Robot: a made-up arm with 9 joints. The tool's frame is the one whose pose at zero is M. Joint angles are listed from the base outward.
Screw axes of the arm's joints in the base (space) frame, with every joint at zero. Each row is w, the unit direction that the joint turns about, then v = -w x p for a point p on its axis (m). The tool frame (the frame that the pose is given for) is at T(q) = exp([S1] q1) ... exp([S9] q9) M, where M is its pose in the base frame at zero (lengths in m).
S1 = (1, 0, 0, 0, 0.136, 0)
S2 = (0, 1, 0, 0.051, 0, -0.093)
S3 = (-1, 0, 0, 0, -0.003, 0.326)
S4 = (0, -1, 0, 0.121, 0, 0.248)
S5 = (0, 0, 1, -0.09, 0.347, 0)
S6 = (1, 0, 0, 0, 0.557, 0.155)
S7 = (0, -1, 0, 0.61, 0, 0.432)
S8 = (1, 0, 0, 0, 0.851, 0.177)
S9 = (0, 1, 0, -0.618, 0, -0.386)
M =
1 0 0 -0.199
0 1 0 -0.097
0 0 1 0.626
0 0 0 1
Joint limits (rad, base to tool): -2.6..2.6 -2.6..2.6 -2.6..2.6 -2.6..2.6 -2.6..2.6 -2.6..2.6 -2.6..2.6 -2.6..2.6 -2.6..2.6
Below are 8 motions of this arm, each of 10 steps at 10 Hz.
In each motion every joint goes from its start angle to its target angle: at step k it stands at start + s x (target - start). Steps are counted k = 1, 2, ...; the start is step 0. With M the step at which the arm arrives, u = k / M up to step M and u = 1 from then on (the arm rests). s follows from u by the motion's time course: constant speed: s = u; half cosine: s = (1 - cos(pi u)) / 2; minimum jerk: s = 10 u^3 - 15 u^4 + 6 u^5.
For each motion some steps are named. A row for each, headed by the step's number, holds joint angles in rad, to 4 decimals.
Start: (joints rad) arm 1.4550 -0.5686 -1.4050 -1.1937 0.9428 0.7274 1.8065 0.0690 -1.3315
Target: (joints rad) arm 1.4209 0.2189 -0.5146 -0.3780 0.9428 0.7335 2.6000 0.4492 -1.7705
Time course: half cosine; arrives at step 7
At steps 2, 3, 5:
2: 1.4486 -0.4203 -1.2374 -1.0401 0.9428 0.7285 1.9559 0.1406 -1.4141
3: 1.4417 -0.2625 -1.0589 -0.8766 0.9428 0.7298 2.1150 0.2168 -1.5022
5: 1.4273 0.0706 -0.6822 -0.5316 0.9428 0.7324 2.4506 0.3776 -1.6879

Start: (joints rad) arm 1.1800 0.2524 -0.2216 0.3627 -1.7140 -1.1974 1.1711 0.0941 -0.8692
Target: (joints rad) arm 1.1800 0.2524 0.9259 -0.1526 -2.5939 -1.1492 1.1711 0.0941 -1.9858
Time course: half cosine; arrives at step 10
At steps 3, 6, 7, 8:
3: 1.1800 0.2524 0.0149 0.2565 -1.8954 -1.1875 1.1711 0.0941 -1.0993
6: 1.1800 0.2524 0.5294 0.0254 -2.2899 -1.1659 1.1711 0.0941 -1.6000
7: 1.1800 0.2524 0.6894 -0.0464 -2.4125 -1.1591 1.1711 0.0941 -1.7557
8: 1.1800 0.2524 0.8163 -0.1034 -2.5099 -1.1538 1.1711 0.0941 -1.8792

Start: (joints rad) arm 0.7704 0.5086 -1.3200 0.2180 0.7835 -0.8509 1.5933 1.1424 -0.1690
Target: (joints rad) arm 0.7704 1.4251 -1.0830 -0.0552 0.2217 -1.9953 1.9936 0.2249 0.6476
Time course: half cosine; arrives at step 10
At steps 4, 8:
4: 0.7704 0.8252 -1.2381 0.1236 0.5894 -1.2463 1.7316 0.8254 0.1131
8: 0.7704 1.3376 -1.1056 -0.0291 0.2753 -1.8860 1.9554 0.3125 0.5696

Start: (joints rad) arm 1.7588 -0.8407 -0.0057 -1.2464 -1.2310 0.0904 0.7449 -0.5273 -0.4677
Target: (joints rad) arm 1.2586 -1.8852 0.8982 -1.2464 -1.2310 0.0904 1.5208 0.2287 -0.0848
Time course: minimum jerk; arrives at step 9
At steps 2, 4, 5, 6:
2: 1.7206 -0.9205 0.0634 -1.2464 -1.2310 0.0904 0.8042 -0.4695 -0.4384
4: 1.5604 -1.2550 0.3529 -1.2464 -1.2310 0.0904 1.0527 -0.2274 -0.3158
5: 1.4570 -1.4709 0.5396 -1.2464 -1.2310 0.0904 1.2130 -0.0712 -0.2367
6: 1.3636 -1.6660 0.7085 -1.2464 -1.2310 0.0904 1.3580 0.0700 -0.1652

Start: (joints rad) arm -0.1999 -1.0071 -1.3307 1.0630 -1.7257 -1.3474 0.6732 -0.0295 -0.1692
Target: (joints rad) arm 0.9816 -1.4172 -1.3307 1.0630 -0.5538 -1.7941 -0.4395 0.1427 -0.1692
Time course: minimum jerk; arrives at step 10
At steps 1, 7, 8, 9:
1: -0.1898 -1.0106 -1.3307 1.0630 -1.7157 -1.3512 0.6637 -0.0280 -0.1692
7: 0.7889 -1.3503 -1.3307 1.0630 -0.7449 -1.7213 -0.2580 0.1146 -0.1692
8: 0.9132 -1.3934 -1.3307 1.0630 -0.6217 -1.7682 -0.3751 0.1327 -0.1692
9: 0.9715 -1.4137 -1.3307 1.0630 -0.5638 -1.7903 -0.4300 0.1412 -0.1692

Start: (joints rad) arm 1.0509 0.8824 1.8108 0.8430 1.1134 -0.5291 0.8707 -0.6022 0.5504
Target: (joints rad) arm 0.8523 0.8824 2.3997 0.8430 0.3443 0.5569 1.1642 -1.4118 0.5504
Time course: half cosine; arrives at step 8
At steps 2, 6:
2: 1.0218 0.8824 1.8970 0.8430 1.0008 -0.3701 0.9137 -0.7208 0.5504
6: 0.8814 0.8824 2.3135 0.8430 0.4569 0.3979 1.1212 -1.2932 0.5504

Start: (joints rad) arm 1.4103 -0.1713 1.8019 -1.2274 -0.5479 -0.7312 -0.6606 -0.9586 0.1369
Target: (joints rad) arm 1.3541 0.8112 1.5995 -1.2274 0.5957 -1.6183 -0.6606 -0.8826 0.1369
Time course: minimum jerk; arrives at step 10
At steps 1, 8, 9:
1: 1.4098 -0.1629 1.8002 -1.2274 -0.5381 -0.7388 -0.6606 -0.9579 0.1369
8: 1.3574 0.7543 1.6112 -1.2274 0.5295 -1.5669 -0.6606 -0.8870 0.1369
9: 1.3546 0.8028 1.6012 -1.2274 0.5859 -1.6107 -0.6606 -0.8833 0.1369

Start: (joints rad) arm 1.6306 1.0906 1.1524 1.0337 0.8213 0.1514 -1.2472 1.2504 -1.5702
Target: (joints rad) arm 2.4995 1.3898 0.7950 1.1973 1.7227 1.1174 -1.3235 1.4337 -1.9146
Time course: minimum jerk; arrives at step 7
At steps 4, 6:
4: 2.1798 1.2797 0.9265 1.1371 1.3911 0.7620 -1.2954 1.3663 -1.7879
6: 2.4793 1.3828 0.8033 1.1935 1.7017 1.0949 -1.3217 1.4294 -1.9066

